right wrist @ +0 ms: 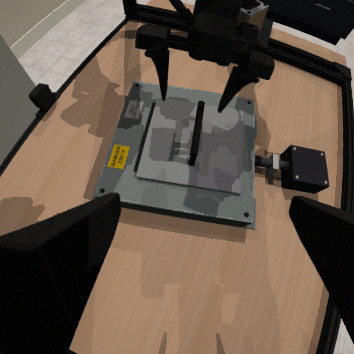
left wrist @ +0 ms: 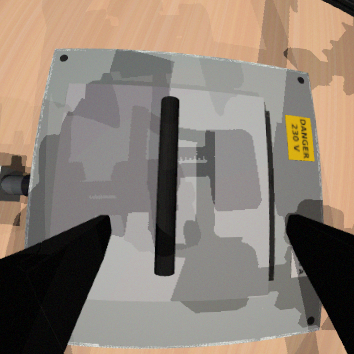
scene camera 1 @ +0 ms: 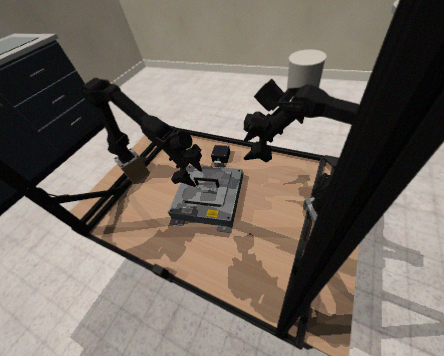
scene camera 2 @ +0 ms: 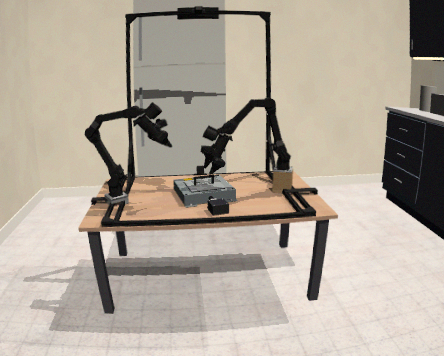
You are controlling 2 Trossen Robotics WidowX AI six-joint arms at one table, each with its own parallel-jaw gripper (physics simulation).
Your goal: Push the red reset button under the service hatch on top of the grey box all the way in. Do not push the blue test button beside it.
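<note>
The grey box [scene camera 1: 230,200] [scene camera 2: 192,198] [left wrist: 150,322] [right wrist: 150,192] lies on the table. Its light grey hatch [left wrist: 120,282] [right wrist: 220,175] lies over the opening, with a thin dark slit along one edge. A black bar handle [scene camera 1: 207,180] [scene camera 2: 204,177] [left wrist: 166,185] [right wrist: 197,132] stands up from the hatch. The red and blue buttons do not show. My left gripper [scene camera 1: 198,177] [scene camera 2: 213,170] [left wrist: 199,223] [right wrist: 191,105] is open and empty above the hatch, fingers apart on either side of the handle's line. My right gripper [scene camera 1: 246,149] [scene camera 2: 170,145] [right wrist: 206,203] is open and empty, high beside the box.
A black block [scene camera 1: 220,153] [scene camera 2: 218,206] [right wrist: 305,169] with a short connector adjoins one side of the box. A yellow danger label [scene camera 1: 212,213] [left wrist: 300,138] [right wrist: 119,157] is on the box top. A black frame [scene camera 2: 210,219] runs around the wooden table [scene camera 2: 150,205].
</note>
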